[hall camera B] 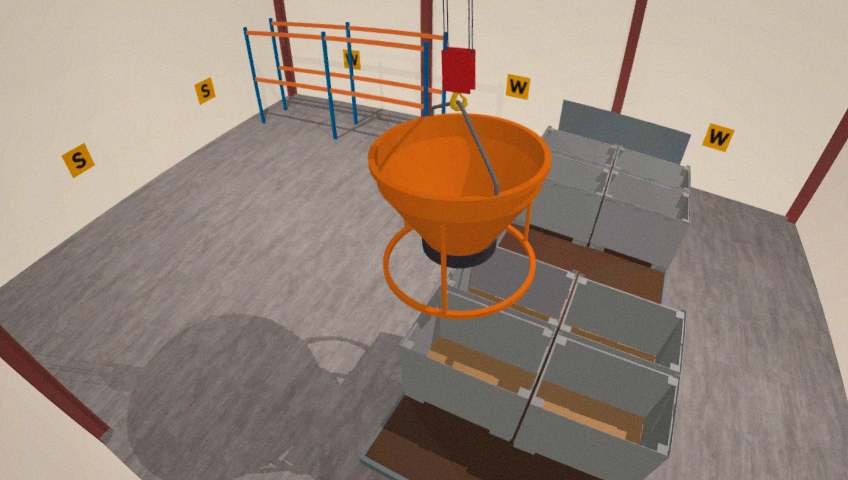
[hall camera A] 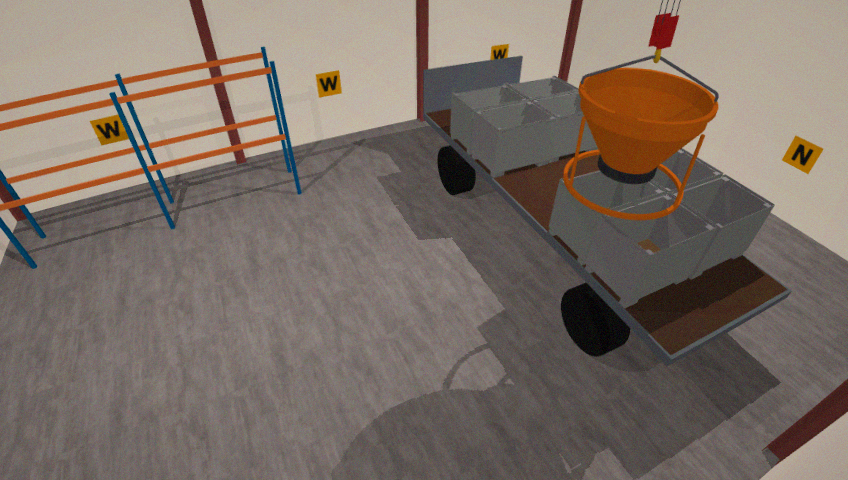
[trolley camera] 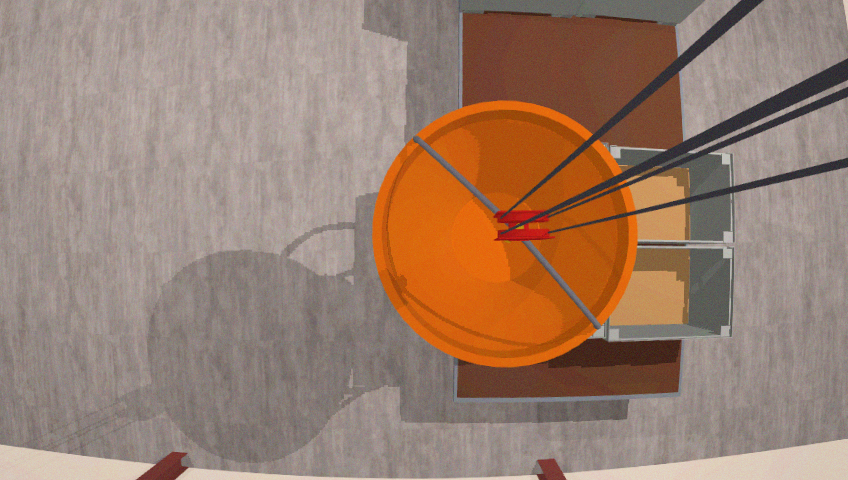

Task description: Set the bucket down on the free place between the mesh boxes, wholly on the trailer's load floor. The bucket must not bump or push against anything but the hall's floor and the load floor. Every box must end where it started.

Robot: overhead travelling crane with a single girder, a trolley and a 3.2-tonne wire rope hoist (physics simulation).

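The orange bucket (hall camera A: pixel 648 127) (hall camera B: pixel 461 205) (trolley camera: pixel 434 237) hangs upright by its grey bail from my hook (hall camera A: pixel 657 56) (hall camera B: pixel 458 102), below the red hook block (trolley camera: pixel 522 216). Its foot ring shows above the near group of mesh boxes (hall camera A: pixel 601 255) (hall camera B: pixel 464 371) (trolley camera: pixel 711 205). In the trolley view it covers most of that group's left side and overhangs the trailer's left edge. The brown load floor (hall camera A: pixel 531 189) (hall camera B: pixel 595 255) (trolley camera: pixel 565 59) shows between this group and the far mesh boxes (hall camera A: pixel 529 148) (hall camera B: pixel 636 231) (trolley camera: pixel 517 4). The bucket's gap above the boxes is hard to tell.
A blue and orange rack (hall camera A: pixel 142 160) (hall camera B: pixel 329 89) stands by the W wall. The trailer's grey headboard (hall camera A: pixel 470 83) (hall camera B: pixel 624 130) rises behind the far boxes. The trailer's black wheels (hall camera A: pixel 456 170) (hall camera A: pixel 595 321) show at its side. The bucket's shadow lies on the hall floor left of the trailer.
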